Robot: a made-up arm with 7 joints. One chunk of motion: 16 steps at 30 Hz.
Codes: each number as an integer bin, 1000 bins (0 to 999) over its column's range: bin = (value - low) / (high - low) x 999, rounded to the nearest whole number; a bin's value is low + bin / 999 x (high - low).
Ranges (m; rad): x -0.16..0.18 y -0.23..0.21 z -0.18..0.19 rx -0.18..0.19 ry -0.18..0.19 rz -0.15..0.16
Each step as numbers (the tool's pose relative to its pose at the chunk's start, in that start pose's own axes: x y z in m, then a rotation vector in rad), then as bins.
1 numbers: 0.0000 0.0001 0.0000 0.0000 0.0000 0.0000
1 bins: 470 522 486 486 486 483
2 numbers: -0.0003 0.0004 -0.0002 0.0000 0.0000 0.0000
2 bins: 469 523 485 486 486 483
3 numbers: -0.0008 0.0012 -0.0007 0.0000 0.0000 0.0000
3 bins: 468 525 484 486 486 483
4 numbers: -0.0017 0.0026 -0.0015 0.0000 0.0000 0.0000
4 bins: 465 528 482 486 486 483
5 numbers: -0.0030 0.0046 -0.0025 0.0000 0.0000 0.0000
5 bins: 461 533 479 486 486 483
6 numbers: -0.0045 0.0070 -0.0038 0.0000 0.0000 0.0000
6 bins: 457 538 476 486 486 483
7 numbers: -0.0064 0.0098 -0.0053 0.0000 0.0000 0.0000
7 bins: 451 544 472 486 486 483
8 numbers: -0.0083 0.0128 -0.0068 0.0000 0.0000 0.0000
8 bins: 446 551 468 486 486 483
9 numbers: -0.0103 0.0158 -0.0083 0.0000 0.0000 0.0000
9 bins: 440 558 464 486 486 483
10 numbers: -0.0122 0.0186 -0.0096 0.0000 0.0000 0.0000
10 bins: 434 564 460 486 486 483
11 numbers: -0.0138 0.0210 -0.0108 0.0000 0.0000 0.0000
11 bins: 430 570 457 486 486 483
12 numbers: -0.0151 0.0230 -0.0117 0.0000 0.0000 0.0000
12 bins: 426 574 454 486 486 483
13 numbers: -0.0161 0.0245 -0.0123 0.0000 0.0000 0.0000
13 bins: 423 578 453 486 486 483
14 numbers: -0.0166 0.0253 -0.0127 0.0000 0.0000 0.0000
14 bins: 421 580 452 486 486 483
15 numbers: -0.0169 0.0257 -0.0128 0.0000 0.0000 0.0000
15 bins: 420 581 451 486 486 483
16 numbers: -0.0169 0.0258 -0.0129 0.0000 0.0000 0.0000
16 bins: 420 581 451 486 486 483
